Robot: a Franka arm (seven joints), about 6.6 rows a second.
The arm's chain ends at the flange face. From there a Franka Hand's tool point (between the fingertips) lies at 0.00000 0.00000 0.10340 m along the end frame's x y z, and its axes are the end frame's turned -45 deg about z.
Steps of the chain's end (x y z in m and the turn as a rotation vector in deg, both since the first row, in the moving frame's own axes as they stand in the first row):
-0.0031 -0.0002 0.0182 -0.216 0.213 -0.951
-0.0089 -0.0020 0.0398 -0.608 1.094 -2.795
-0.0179 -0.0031 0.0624 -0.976 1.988 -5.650
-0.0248 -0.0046 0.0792 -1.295 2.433 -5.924
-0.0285 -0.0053 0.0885 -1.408 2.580 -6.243
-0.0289 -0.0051 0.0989 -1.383 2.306 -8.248
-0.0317 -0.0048 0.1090 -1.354 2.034 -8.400
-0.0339 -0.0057 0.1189 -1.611 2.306 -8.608
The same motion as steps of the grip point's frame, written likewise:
-0.0020 -0.0018 0.0182 -0.303 -0.002 -0.951
-0.0042 -0.0056 0.0398 -1.203 0.344 -2.795
-0.0090 -0.0111 0.0623 -2.096 0.716 -5.650
-0.0126 -0.0161 0.0791 -2.636 0.805 -5.924
-0.0146 -0.0189 0.0884 -2.820 0.829 -6.243
-0.0153 -0.0194 0.0988 -2.609 0.653 -8.248
-0.0178 -0.0216 0.1089 -2.396 0.481 -8.400
-0.0187 -0.0231 0.1188 -2.770 0.491 -8.608

